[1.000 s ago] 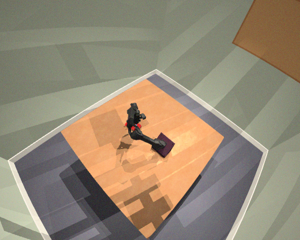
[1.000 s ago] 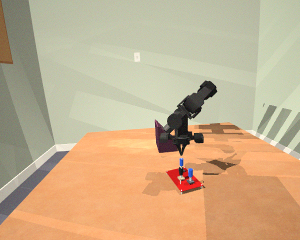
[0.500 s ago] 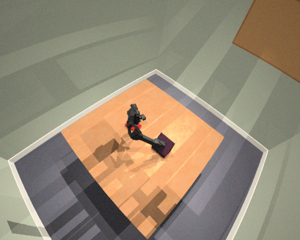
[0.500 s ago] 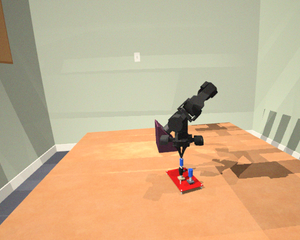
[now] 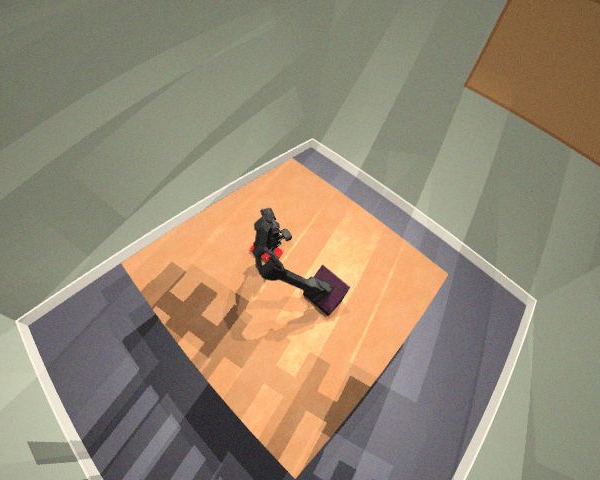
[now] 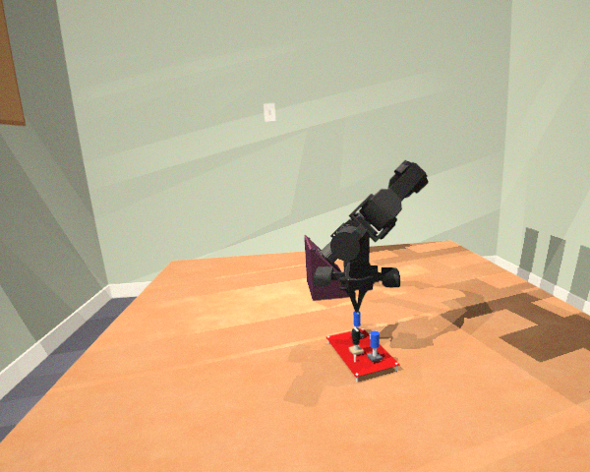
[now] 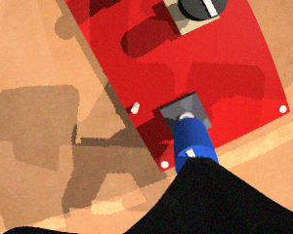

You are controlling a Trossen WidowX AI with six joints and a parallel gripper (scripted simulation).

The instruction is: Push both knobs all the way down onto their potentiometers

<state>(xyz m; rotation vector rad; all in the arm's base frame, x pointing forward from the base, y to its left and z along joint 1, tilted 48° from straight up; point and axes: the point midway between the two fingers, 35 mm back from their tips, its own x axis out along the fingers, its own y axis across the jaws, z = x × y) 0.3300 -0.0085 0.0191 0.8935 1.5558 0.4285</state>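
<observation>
Now: gripper tip 20 mm above the blue knob. The rest, counted from my gripper tip: black slotted knob: 60 mm ahead, 20 mm to the right, 20 mm below.
</observation>
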